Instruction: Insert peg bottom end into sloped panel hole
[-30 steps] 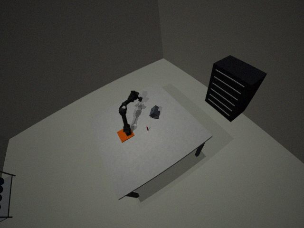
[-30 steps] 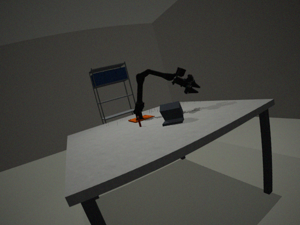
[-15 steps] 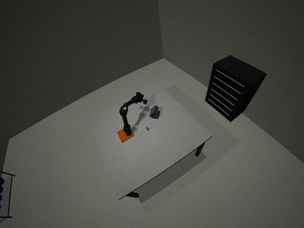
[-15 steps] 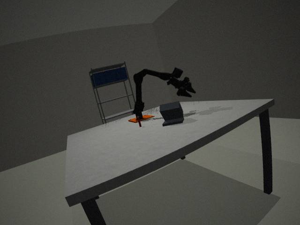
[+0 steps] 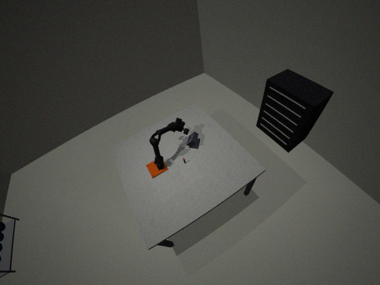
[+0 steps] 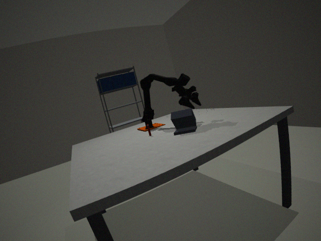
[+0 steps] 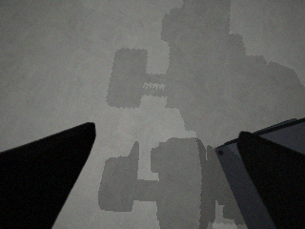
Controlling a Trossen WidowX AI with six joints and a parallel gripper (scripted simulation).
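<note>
My gripper tip is now 13 cm to the left of the grey sloped panel, 4 cm short of it and 4 cm above it. The rest, counted from my gripper tip: red peg: 33 cm to the right, 14 cm behind, 6 cm below.
</note>
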